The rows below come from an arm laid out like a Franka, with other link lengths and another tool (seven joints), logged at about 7 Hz.
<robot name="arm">
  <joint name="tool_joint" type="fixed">
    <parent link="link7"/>
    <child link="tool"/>
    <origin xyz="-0.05 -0.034 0.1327" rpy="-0.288 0 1.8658"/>
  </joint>
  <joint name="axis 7" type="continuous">
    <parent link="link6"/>
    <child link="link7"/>
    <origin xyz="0.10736 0 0" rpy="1.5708 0 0"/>
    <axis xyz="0 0 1"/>
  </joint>
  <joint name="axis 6" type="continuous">
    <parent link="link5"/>
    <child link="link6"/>
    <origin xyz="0 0 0" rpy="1.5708 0 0"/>
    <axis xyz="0 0 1"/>
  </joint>
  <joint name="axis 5" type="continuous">
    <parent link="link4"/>
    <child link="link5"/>
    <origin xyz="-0.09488 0.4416 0" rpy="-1.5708 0 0"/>
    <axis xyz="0 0 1"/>
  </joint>
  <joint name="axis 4" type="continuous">
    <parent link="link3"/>
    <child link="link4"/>
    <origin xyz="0.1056 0 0" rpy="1.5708 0 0"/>
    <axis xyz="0 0 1"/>
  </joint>
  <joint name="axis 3" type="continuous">
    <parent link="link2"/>
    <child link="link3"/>
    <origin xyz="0 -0.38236 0" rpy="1.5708 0 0"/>
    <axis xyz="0 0 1"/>
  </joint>
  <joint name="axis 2" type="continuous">
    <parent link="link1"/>
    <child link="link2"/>
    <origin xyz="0 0 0" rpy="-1.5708 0 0"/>
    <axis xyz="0 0 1"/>
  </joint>
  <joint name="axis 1" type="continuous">
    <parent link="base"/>
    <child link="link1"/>
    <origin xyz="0 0 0.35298"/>
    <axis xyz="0 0 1"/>
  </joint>
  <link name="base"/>
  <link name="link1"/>
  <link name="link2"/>
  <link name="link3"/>
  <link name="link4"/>
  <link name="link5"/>
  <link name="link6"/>
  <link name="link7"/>
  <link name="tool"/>
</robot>
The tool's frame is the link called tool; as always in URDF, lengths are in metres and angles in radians. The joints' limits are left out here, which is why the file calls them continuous.
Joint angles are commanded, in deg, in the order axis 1, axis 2, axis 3, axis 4, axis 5, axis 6, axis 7. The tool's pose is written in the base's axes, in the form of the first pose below.
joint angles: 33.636 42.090 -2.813 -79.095 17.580 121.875 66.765
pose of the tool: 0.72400 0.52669 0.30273 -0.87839 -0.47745 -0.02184 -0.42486 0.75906 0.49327
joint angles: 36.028 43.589 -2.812 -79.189 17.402 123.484 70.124
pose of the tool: 0.70687 0.55673 0.28127 -0.88792 -0.45992 -0.00864 -0.40542 0.77355 0.48709
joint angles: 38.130 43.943 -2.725 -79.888 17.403 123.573 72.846
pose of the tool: 0.68530 0.58123 0.26896 -0.89206 -0.45154 0.01855 -0.38682 0.78413 0.48529
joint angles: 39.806 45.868 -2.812 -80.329 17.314 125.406 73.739
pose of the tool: 0.66959 0.59799 0.23818 -0.88883 -0.45722 0.03062 -0.38941 0.78884 0.47549
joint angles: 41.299 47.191 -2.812 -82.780 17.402 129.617 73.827
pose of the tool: 0.65129 0.60723 0.20326 -0.88577 -0.46353 0.02355 -0.40073 0.78939 0.46506
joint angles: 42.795 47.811 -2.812 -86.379 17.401 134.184 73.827
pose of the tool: 0.62860 0.61133 0.17017 -0.88186 -0.47119 0.01709 -0.41367 0.79058 0.45152
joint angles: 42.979 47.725 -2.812 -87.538 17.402 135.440 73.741
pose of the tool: 0.62428 0.60940 0.16367 -0.88192 -0.47120 0.01351 -0.41595 0.79134 0.44807
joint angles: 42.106 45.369 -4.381 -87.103 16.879 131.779 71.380
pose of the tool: 0.64327 0.58838 0.19528 -0.87042 -0.49204 0.01640 -0.43658 0.78685 0.43620
